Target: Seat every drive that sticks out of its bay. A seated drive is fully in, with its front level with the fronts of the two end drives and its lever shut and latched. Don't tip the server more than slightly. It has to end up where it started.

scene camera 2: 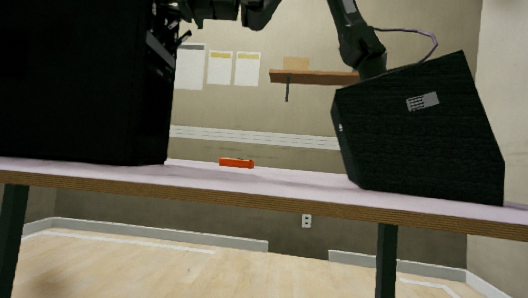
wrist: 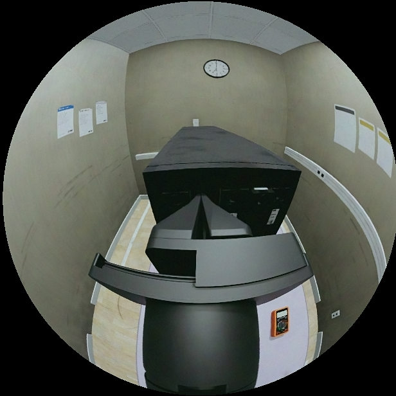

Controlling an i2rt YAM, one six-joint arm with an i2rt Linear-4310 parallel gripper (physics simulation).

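Seen in the pictures: gripper, fingertip midpoint: [scene camera 2: 159,3]; arm's base at its link origin: [scene camera 2: 377,89].
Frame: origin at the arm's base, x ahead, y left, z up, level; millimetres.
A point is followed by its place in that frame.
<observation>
The server [scene camera 2: 75,90] {z -82, x 733, y 43 mm} [wrist: 215,155] is a large black case standing upright on the table at the left of the scene view. At its front edge in that view, a lever-like piece [scene camera 2: 184,38] {z 130, x 545, y -71 mm} and a slanted grey bar [scene camera 2: 160,50] {z 67, x 589, y -30 mm} stand out; the drive fronts are dark and seen edge-on. In the wrist view, a pale catch [wrist: 260,189] and a white label [wrist: 273,216] show on the front. My gripper [scene camera 2: 172,6] [wrist: 200,198] is shut and empty, its tips at the upper front of the server; contact cannot be told. It hides the middle drives.
An orange multimeter [scene camera 2: 236,163] {z -235, x 380, y -238 mm} [wrist: 281,321] lies on the table [scene camera 2: 280,183] {z -249, x 244, y 118 mm} [wrist: 295,357]. A dark box [scene camera 2: 420,135] {z -131, x -21, y 125 mm} with a grey label stands at the right, partly in front of the arm. A wooden shelf [scene camera 2: 315,77] is on the wall behind.
</observation>
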